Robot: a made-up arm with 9 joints. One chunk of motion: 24 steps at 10 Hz.
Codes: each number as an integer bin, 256 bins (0 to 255) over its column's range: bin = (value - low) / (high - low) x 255, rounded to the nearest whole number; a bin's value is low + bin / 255 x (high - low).
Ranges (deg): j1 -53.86..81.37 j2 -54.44..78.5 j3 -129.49..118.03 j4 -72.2..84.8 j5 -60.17..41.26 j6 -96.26..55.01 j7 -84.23..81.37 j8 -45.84..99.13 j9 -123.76..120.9
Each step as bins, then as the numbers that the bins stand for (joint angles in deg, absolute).
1 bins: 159 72 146 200 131 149 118 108 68
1 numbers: 30.46 -16.90 12.23 50.94 -8.06 -7.87 -7.60 15.56 -58.52
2 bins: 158 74 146 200 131 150 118 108 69
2 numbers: 29.93 -15.86 12.23 50.94 -8.06 -7.28 -7.60 15.56 -57.56
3 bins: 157 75 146 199 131 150 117 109 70
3 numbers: 29.40 -15.34 12.23 50.32 -8.06 -7.28 -8.25 16.13 -56.60
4 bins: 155 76 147 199 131 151 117 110 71
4 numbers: 28.34 -14.82 13.20 50.32 -8.06 -6.68 -8.25 16.70 -55.64
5 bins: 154 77 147 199 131 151 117 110 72
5 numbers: 27.81 -14.30 13.20 50.32 -8.06 -6.68 -8.25 16.70 -54.68
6 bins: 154 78 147 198 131 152 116 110 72
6 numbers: 27.81 -13.78 13.20 49.71 -8.06 -6.09 -8.90 16.70 -54.68
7 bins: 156 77 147 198 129 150 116 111 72
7 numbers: 28.87 -14.30 13.20 49.71 -8.86 -7.28 -8.90 17.26 -54.68
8 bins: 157 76 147 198 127 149 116 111 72
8 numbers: 29.40 -14.82 13.20 49.71 -9.65 -7.87 -8.90 17.26 -54.68
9 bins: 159 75 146 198 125 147 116 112 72
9 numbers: 30.46 -15.34 12.23 49.71 -10.45 -9.06 -8.90 17.83 -54.68
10 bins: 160 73 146 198 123 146 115 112 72
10 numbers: 30.99 -16.38 12.23 49.71 -11.24 -9.65 -9.55 17.83 -54.68
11 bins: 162 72 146 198 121 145 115 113 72
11 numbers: 32.05 -16.90 12.23 49.71 -12.04 -10.24 -9.55 18.40 -54.68
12 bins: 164 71 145 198 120 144 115 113 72
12 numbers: 33.11 -17.43 11.26 49.71 -12.44 -10.84 -9.55 18.40 -54.68
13 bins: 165 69 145 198 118 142 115 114 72
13 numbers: 33.64 -18.47 11.26 49.71 -13.23 -12.02 -9.55 18.97 -54.68
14 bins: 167 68 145 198 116 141 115 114 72
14 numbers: 34.70 -18.99 11.26 49.71 -14.03 -12.62 -9.55 18.97 -54.68
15 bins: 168 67 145 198 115 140 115 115 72
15 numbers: 35.23 -19.51 11.26 49.71 -14.43 -13.21 -9.55 19.54 -54.68
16 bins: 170 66 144 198 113 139 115 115 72
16 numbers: 36.29 -20.03 10.29 49.71 -15.22 -13.80 -9.55 19.54 -54.68
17 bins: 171 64 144 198 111 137 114 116 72
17 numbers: 36.82 -21.07 10.29 49.71 -16.02 -14.99 -10.20 20.11 -54.68
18 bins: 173 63 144 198 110 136 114 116 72
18 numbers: 37.88 -21.60 10.29 49.71 -16.42 -15.58 -10.20 20.11 -54.68
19 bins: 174 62 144 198 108 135 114 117 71
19 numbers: 38.41 -22.12 10.29 49.71 -17.21 -16.18 -10.20 20.68 -55.64
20 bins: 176 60 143 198 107 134 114 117 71
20 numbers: 39.48 -23.16 9.32 49.71 -17.61 -16.77 -10.20 20.68 -55.64
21 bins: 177 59 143 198 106 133 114 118 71
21 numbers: 40.01 -23.68 9.32 49.71 -18.01 -17.36 -10.20 21.24 -55.64
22 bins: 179 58 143 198 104 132 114 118 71
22 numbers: 41.07 -24.20 9.32 49.71 -18.80 -17.96 -10.20 21.24 -55.64
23 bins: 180 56 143 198 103 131 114 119 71
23 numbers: 41.60 -25.25 9.32 49.71 -19.20 -18.55 -10.20 21.81 -55.64
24 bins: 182 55 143 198 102 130 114 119 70
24 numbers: 42.66 -25.77 9.32 49.71 -19.60 -19.14 -10.20 21.81 -56.60
